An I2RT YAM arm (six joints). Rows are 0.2 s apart.
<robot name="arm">
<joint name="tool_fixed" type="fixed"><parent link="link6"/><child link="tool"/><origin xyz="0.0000 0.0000 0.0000" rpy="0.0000 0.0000 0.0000"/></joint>
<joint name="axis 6" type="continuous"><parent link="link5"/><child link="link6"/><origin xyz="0.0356 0.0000 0.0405" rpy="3.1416 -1.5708 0.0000"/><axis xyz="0 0 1"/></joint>
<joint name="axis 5" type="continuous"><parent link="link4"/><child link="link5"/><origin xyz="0.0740 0.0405 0.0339" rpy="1.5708 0.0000 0.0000"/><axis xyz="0 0 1"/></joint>
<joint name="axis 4" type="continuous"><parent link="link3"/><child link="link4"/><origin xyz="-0.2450 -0.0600 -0.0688" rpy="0.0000 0.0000 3.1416"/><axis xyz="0 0 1"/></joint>
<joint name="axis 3" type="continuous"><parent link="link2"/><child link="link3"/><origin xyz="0.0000 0.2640 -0.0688" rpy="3.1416 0.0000 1.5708"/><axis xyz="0 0 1"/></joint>
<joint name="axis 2" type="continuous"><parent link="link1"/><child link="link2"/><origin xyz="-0.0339 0.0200 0.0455" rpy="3.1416 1.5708 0.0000"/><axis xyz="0 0 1"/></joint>
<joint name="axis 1" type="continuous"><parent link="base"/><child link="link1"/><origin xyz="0.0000 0.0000 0.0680" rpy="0.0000 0.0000 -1.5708"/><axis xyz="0 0 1"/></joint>
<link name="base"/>
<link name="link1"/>
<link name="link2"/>
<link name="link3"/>
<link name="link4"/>
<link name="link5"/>
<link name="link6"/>
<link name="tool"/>
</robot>
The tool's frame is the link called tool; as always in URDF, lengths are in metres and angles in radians. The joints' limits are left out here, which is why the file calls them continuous.
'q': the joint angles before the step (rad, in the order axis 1, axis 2, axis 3, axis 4, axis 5, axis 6). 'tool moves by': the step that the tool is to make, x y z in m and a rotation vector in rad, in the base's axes. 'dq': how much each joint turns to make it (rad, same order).
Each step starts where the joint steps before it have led.
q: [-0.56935 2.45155 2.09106 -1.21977 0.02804 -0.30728]
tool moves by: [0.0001 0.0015 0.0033 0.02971 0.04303 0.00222]
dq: [0.00265 0.02501 0.05786 -0.08512 -0.00191 0.00036]
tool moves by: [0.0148 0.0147 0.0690 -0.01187 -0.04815 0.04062]
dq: [0.04154 0.02807 0.32751 -0.25213 -0.01488 0.00034]
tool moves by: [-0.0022 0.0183 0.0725 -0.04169 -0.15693 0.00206]
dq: [0.02865 -0.02071 0.26352 -0.12668 -0.03853 0.02904]
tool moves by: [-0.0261 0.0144 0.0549 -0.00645 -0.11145 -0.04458]
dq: [-0.00262 -0.15291 -0.04735 -0.00218 -0.03852 0.05041]
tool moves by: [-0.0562 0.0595 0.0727 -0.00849 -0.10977 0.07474]
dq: [0.06632 -0.32862 -0.22459 -0.00180 -0.04236 0.00414]
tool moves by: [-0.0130 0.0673 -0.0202 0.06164 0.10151 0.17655]
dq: [0.16945 -0.18551 -0.34662 0.04476 -0.02439 -0.00032]
